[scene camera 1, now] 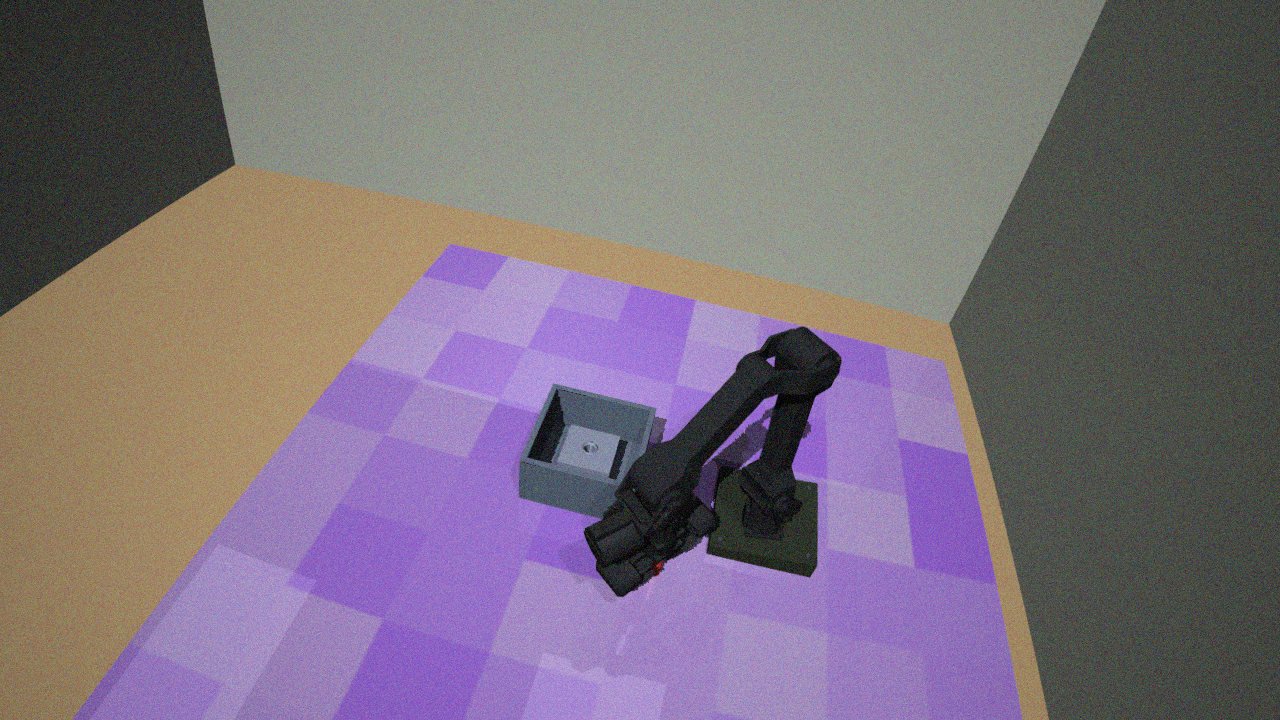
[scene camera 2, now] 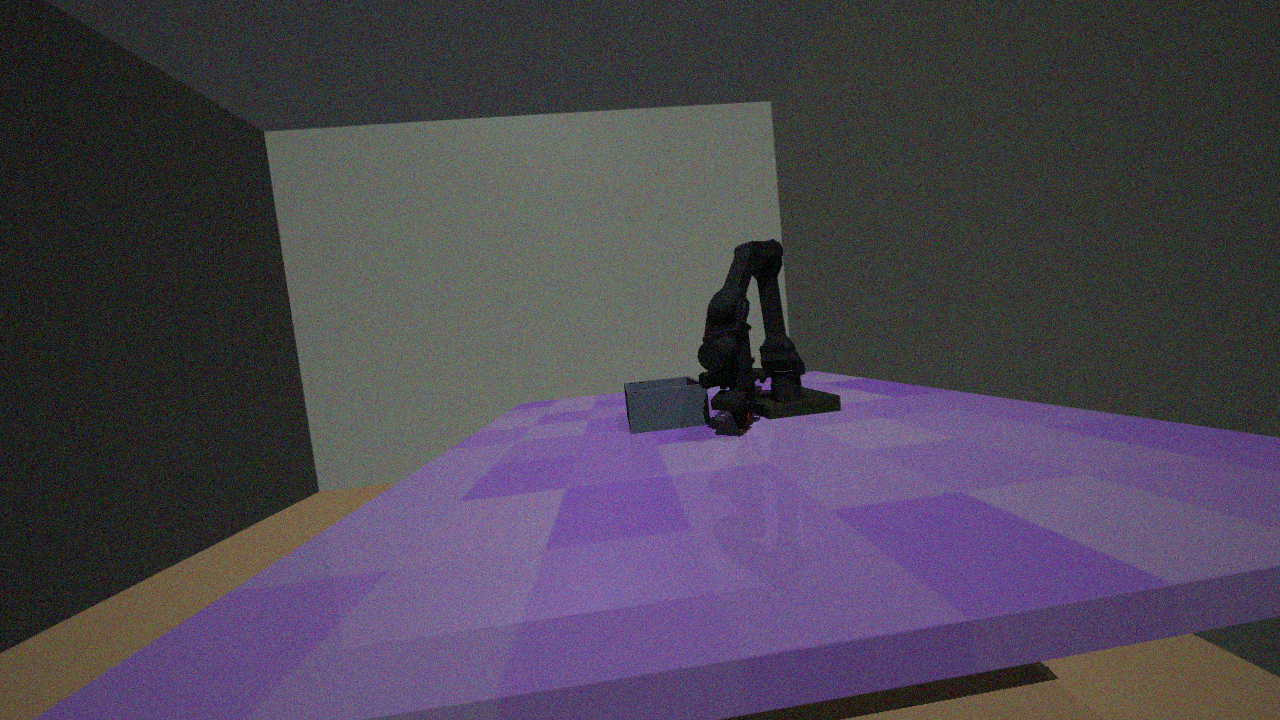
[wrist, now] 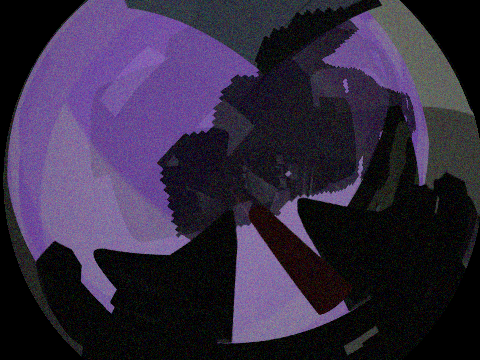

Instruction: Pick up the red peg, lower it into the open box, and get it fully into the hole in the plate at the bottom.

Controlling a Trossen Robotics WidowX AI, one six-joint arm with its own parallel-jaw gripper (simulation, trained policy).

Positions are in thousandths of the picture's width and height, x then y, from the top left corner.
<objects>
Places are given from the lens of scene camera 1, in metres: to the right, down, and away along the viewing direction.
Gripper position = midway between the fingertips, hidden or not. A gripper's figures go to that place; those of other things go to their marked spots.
my gripper (scene camera 1: 512,785): 0.02, 0.33, 1.00
light plate (scene camera 1: 461,627): -0.09, 0.16, 1.12
</objects>
